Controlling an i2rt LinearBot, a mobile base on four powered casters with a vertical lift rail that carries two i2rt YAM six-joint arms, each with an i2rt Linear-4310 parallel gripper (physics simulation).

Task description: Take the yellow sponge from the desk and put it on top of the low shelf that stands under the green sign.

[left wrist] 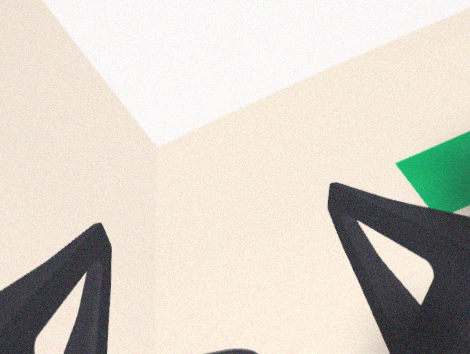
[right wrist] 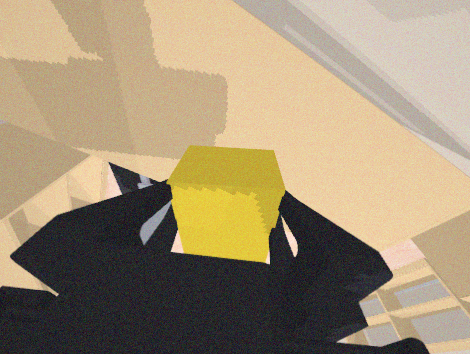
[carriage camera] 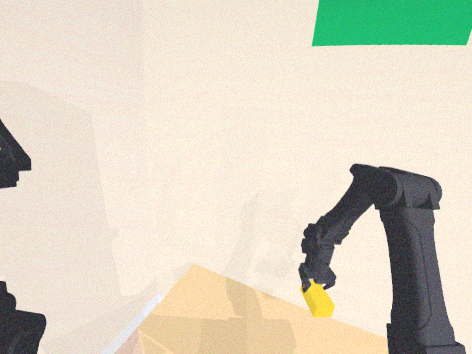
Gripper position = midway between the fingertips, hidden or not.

my right gripper: right wrist 229, 182; carriage camera 311, 291; not seen in the left wrist view (out of frame)
yellow sponge: right wrist; carriage camera; not seen in the left wrist view (out of frame)
same spot on yellow sponge: (right wrist: 225, 200) = (carriage camera: 311, 282)
